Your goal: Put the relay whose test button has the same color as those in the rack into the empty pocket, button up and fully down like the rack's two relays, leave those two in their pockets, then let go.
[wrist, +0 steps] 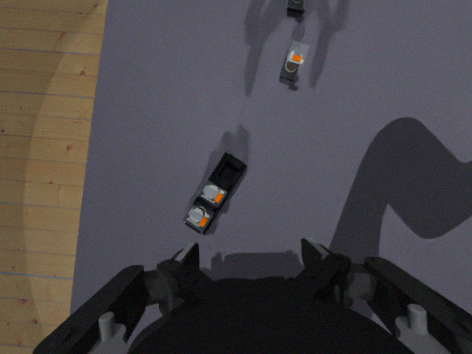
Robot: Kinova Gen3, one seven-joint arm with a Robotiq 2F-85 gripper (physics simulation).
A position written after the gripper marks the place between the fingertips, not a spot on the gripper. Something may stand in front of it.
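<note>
There's a black rack [229,170] to be seen here, along with the gripper [249,252].
</note>
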